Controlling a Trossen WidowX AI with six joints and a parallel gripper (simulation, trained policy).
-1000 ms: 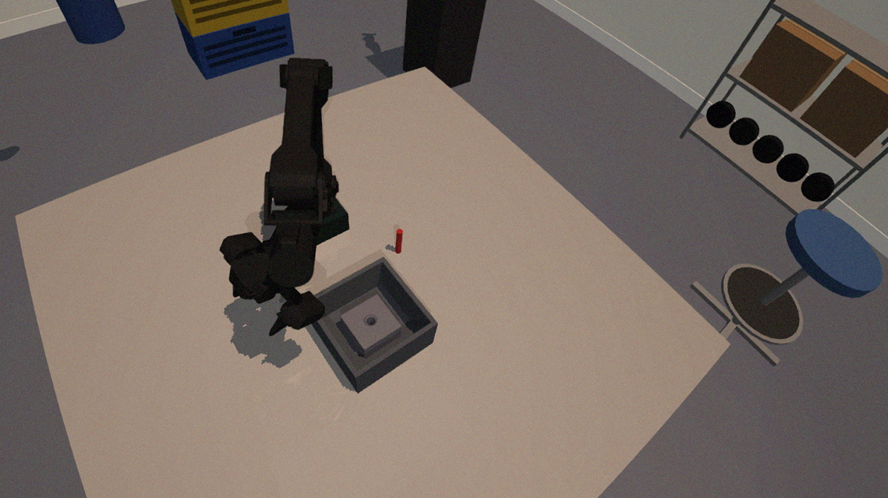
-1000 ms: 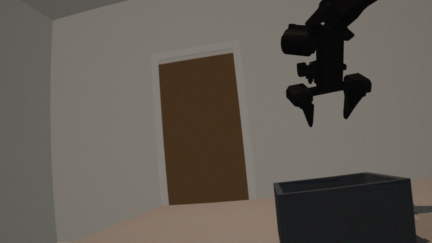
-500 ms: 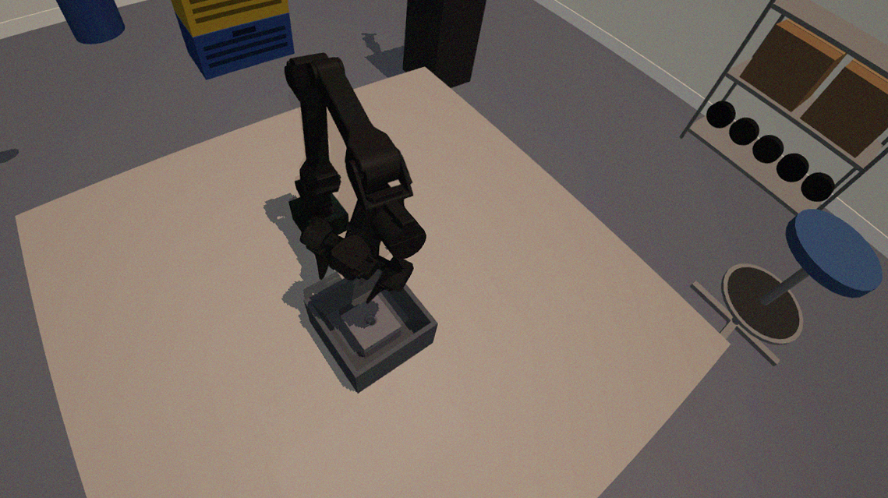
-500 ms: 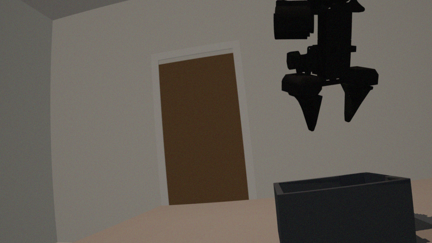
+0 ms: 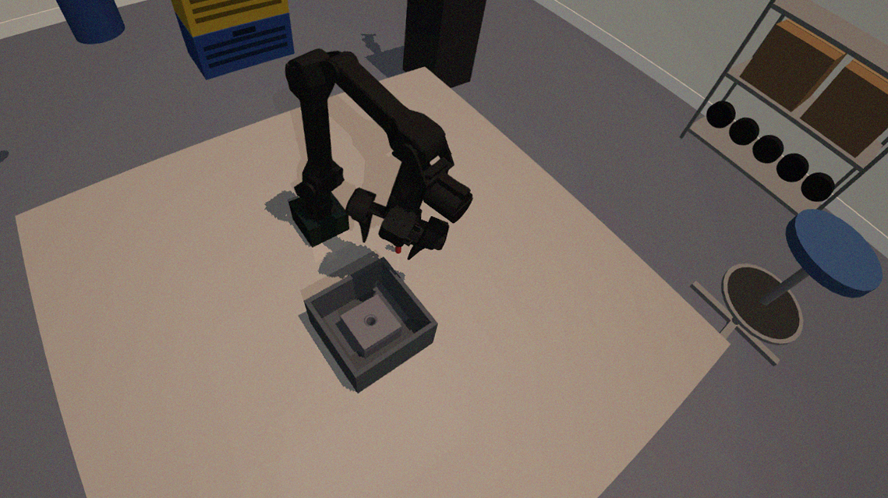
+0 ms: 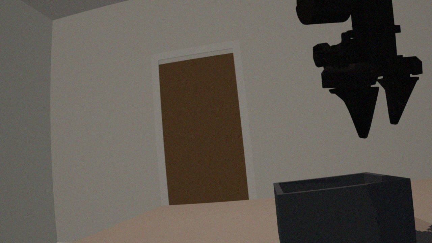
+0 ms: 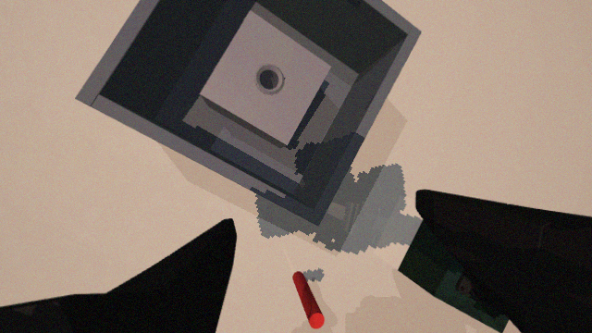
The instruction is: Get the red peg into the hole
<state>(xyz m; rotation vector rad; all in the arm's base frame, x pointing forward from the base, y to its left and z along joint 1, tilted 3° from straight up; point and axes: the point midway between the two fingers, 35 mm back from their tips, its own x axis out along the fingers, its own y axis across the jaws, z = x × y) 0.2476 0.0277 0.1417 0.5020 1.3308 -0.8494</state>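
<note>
Now: gripper tip 80 mm past the red peg, 90 mm to the right of it and 130 mm above it. Round my gripper tip: grey plate (70 mm ahead, 80 mm to the right, 120 mm below); grey box (70 mm ahead, 80 mm to the right, 140 mm below).
</note>
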